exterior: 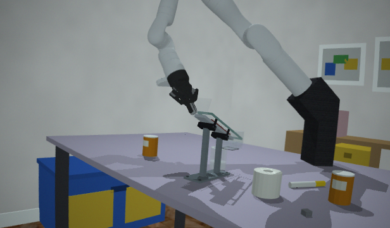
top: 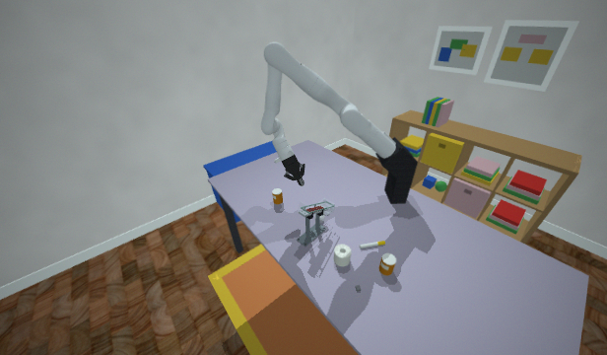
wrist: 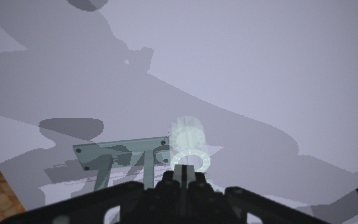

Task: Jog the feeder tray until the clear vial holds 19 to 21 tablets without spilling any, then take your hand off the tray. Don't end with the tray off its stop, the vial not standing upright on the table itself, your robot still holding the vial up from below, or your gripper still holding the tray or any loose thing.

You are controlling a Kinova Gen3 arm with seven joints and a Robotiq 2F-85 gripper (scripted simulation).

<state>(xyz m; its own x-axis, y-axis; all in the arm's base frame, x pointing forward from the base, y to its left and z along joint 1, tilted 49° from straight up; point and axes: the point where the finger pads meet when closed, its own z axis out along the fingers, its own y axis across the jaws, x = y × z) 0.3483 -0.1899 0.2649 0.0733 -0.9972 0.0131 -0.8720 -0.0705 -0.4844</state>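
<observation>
The clear vial lies 11 cm to the left of my hand and 15 cm below it. From my hand the other things lie so: white-and-yellow marker: 1 cm ahead, 42 cm to the left, 18 cm below; feeder tray: 11 cm ahead, 14 cm to the left, 3 cm below; white roll: 17 cm ahead, 33 cm to the left, 16 cm below.
</observation>
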